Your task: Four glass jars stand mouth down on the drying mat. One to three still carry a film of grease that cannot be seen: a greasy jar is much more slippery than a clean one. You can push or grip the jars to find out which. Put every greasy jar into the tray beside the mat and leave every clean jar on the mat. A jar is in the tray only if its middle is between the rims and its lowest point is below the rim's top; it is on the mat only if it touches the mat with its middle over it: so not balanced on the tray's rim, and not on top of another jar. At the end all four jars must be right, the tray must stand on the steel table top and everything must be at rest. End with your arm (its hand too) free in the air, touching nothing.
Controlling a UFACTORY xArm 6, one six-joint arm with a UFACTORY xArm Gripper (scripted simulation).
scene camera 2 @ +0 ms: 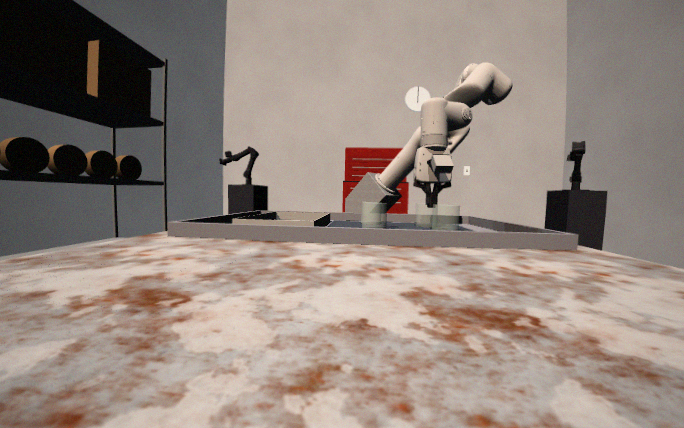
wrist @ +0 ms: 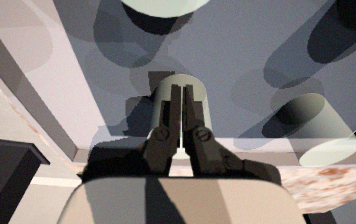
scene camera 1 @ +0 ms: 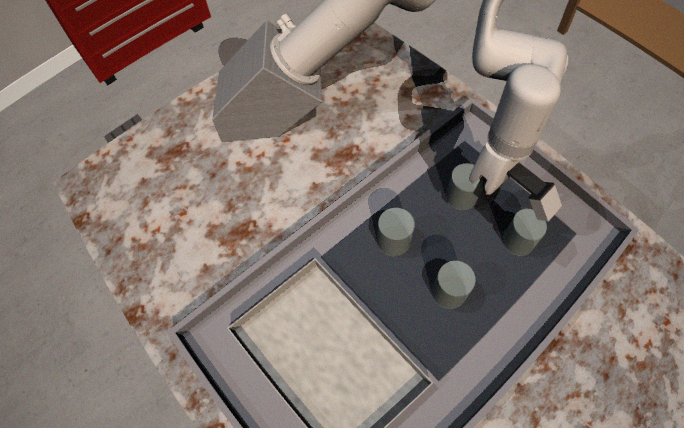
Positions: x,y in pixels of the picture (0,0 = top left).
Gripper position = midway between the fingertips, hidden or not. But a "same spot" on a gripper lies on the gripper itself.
my gripper: scene camera 2; wrist; scene camera 1 486,196
same spot on my gripper: (wrist: 208,157) = (scene camera 2: 428,186)
